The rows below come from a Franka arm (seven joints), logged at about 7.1 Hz.
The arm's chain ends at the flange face. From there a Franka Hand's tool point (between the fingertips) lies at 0.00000 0.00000 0.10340 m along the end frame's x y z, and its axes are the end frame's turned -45 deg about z.
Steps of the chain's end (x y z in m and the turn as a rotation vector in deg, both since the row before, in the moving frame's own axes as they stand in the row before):
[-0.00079 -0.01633 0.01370 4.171 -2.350 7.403]
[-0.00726 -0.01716 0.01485 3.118 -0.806 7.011]
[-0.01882 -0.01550 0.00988 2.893 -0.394 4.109]
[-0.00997 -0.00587 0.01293 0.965 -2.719 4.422]
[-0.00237 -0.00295 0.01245 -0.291 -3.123 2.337]
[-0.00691 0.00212 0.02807 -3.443 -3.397 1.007]
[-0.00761 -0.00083 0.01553 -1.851 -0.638 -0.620]
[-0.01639 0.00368 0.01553 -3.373 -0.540 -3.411]
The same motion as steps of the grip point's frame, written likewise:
[0.01384 -0.02024 0.01334 4.611 1.288 7.403]
[0.01025 -0.02208 0.01469 2.775 1.635 7.011]
[0.00099 -0.02834 0.00975 2.324 1.767 4.109]
[-0.00495 -0.01598 0.01280 2.605 -1.240 4.422]
[-0.00387 -0.00746 0.01230 2.003 -2.414 2.337]
[-0.01510 -0.00341 0.02770 -0.033 -4.837 1.007]
[-0.00796 -0.00440 0.01547 -0.858 -1.760 -0.620]
[-0.01907 -0.00523 0.01535 -2.003 -2.767 -3.411]

